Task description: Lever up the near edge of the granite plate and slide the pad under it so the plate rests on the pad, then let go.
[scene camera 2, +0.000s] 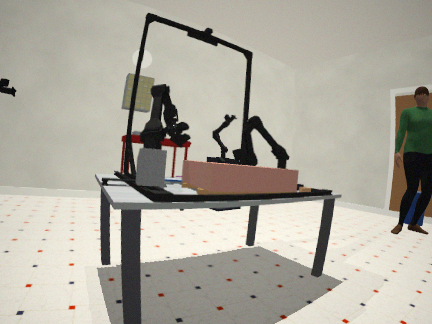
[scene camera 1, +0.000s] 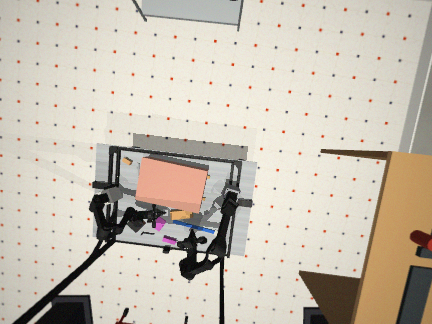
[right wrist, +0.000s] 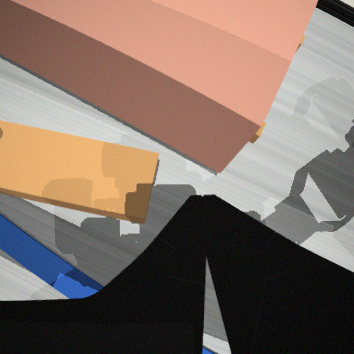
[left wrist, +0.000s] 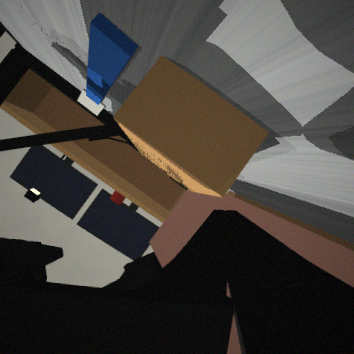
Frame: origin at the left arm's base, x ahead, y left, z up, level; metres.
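Where they show: left gripper, between the fingertips: [scene camera 1: 166,212] [left wrist: 222,220]; right gripper, between the fingertips: [scene camera 2: 181,147] [scene camera 1: 192,229] [right wrist: 201,206] [left wrist: 61,251]; left arm's base, origin of its link: [scene camera 1: 104,198]; right arm's base, origin of its link: [scene camera 2: 151,154] [scene camera 1: 231,195].
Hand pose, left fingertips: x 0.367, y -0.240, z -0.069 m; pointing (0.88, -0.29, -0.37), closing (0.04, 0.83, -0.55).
Note:
Things, the pixels of their top centre, and the offset from my left fingertips.
- granite plate, centre of its top: [scene camera 2: 241,165] [scene camera 1: 170,185] 0.199 m left, 0.119 m ahead, 0.074 m up
- pad, centre of its top: [left wrist: 166,168] [right wrist: 62,165] [scene camera 1: 181,215] 0.050 m right, 0.099 m ahead, 0.009 m down
- blue bar, centre of its top: [right wrist: 138,329] [left wrist: 88,97] [scene camera 1: 196,228] 0.190 m right, 0.174 m ahead, 0.027 m down
- small orange block, centre of its top: [scene camera 2: 305,187] [scene camera 1: 126,161] 0.448 m left, 0.179 m back, 0.017 m down
The granite plate [scene camera 1: 171,180] [scene camera 2: 240,177] [left wrist: 182,227] [right wrist: 150,70] is a large, thick pink slab in the middle of the table. Small orange pieces show at its right edge in the right wrist view. The orange block, seemingly the pad [scene camera 1: 180,215] [left wrist: 190,120] [right wrist: 65,170], lies flat in front of the plate's near edge, apart from it. My left gripper [scene camera 1: 163,213] [left wrist: 222,220] is shut and empty, its tips close to the plate's near side, left of the pad; contact is unclear. My right gripper [scene camera 1: 192,231] [right wrist: 201,206] is shut and empty, nearer the front, by the blue bar.
The blue bar [scene camera 1: 194,227] [left wrist: 112,47] [right wrist: 35,255] lies in front of the pad. Magenta pieces [scene camera 1: 160,223] [scene camera 1: 169,240] lie near the front. A small orange block [scene camera 1: 127,161] [scene camera 2: 305,189] sits at the back left in scene camera 1. A black frame [scene camera 2: 248,90] stands around the workspace.

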